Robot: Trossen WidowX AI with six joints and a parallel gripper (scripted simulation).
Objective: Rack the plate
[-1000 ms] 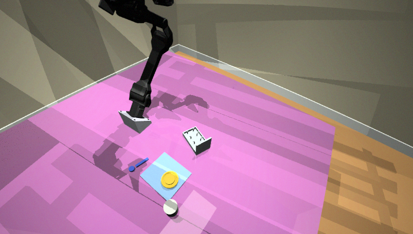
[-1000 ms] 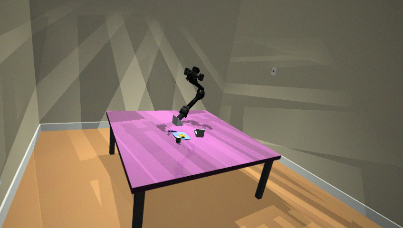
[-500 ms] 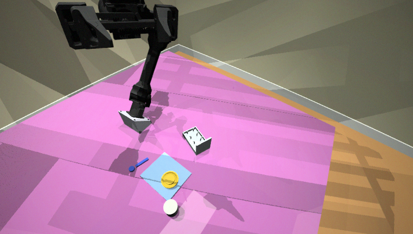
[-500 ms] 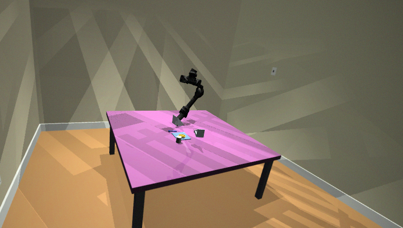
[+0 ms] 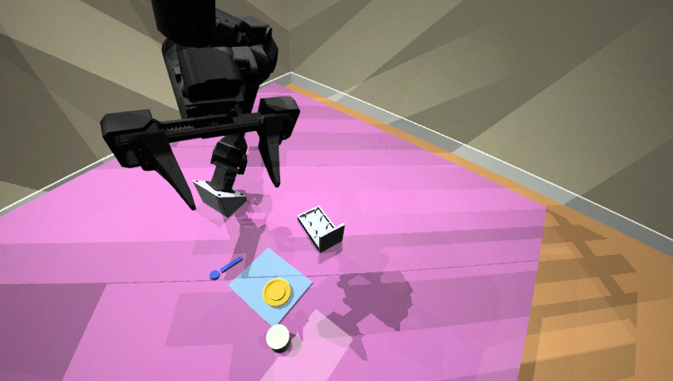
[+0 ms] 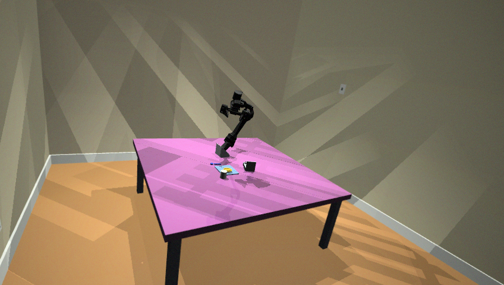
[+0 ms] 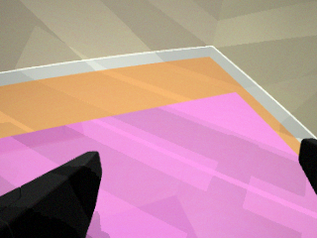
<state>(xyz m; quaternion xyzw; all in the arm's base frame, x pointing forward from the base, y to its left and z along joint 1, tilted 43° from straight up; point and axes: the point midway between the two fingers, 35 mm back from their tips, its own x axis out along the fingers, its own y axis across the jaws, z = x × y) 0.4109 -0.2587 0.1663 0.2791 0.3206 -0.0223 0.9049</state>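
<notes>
Right now the yellow plate is 4 cm behind my gripper tip, 2 cm to the left of it and 39 cm below it. From my gripper tip the other things lie so: light blue mat (7 cm behind, 3 cm to the left, 40 cm below); blue spoon (18 cm behind, 3 cm to the right, 40 cm below); white cup (4 cm ahead, 3 cm to the right, 38 cm below).
</notes>
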